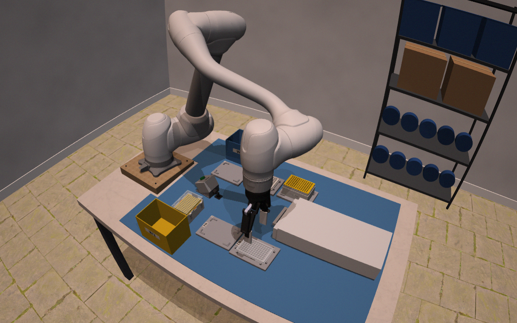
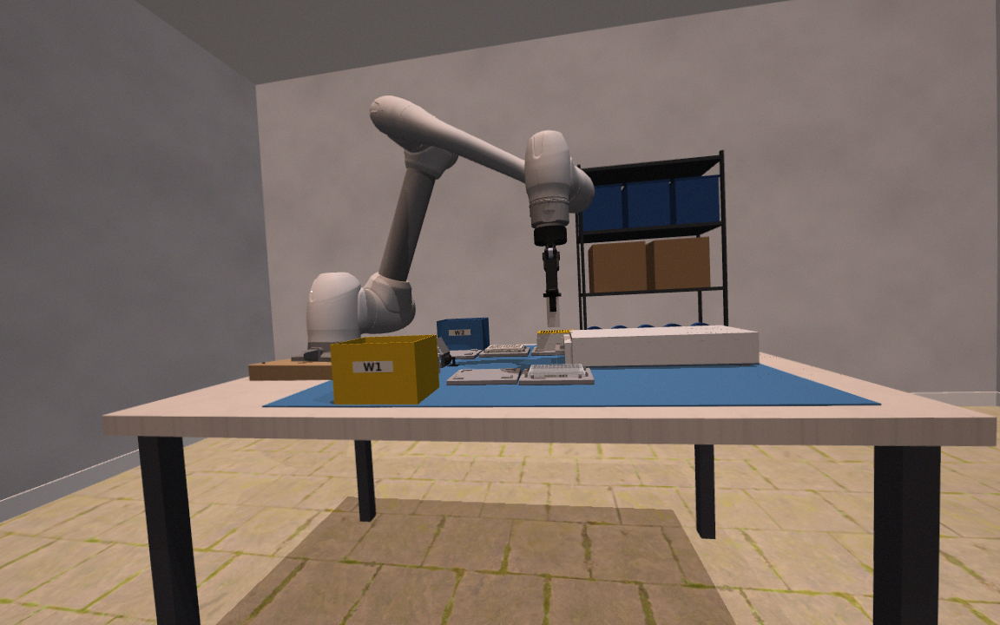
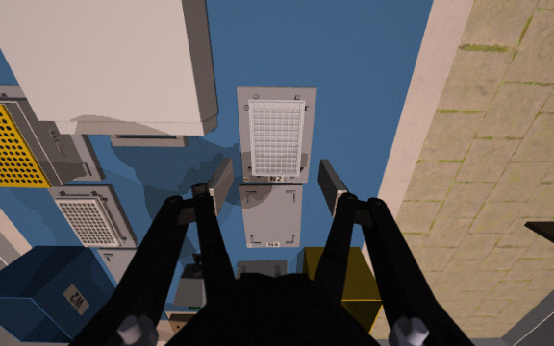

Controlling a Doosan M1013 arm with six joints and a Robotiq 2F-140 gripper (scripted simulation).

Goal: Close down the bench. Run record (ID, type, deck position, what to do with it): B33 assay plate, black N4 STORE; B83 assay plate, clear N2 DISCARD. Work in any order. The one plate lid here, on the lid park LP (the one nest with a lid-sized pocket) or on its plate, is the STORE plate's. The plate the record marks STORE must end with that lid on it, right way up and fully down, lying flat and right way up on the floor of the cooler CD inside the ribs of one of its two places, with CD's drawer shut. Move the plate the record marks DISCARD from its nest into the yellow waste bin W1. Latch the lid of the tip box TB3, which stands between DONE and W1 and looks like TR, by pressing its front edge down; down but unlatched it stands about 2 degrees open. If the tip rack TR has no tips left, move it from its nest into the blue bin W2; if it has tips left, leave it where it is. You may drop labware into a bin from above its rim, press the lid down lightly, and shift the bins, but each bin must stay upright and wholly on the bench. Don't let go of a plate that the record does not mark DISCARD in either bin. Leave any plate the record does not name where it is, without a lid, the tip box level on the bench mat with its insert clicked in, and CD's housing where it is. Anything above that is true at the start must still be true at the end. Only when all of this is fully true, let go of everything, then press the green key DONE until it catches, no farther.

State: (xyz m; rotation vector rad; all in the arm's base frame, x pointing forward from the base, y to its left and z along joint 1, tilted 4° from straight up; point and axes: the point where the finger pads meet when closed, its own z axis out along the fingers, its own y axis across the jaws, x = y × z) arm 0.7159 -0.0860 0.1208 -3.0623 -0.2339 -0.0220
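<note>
The nest N2 is 14 cm below my hand. Round my hand: nest N4: 17 cm behind, 14 cm below, 2 cm to the right; then clear plate lid: 21 cm to the left, 12 cm below, 8 cm ahead; then black plate: 21 cm to the left, 13 cm below, 8 cm ahead.
</note>
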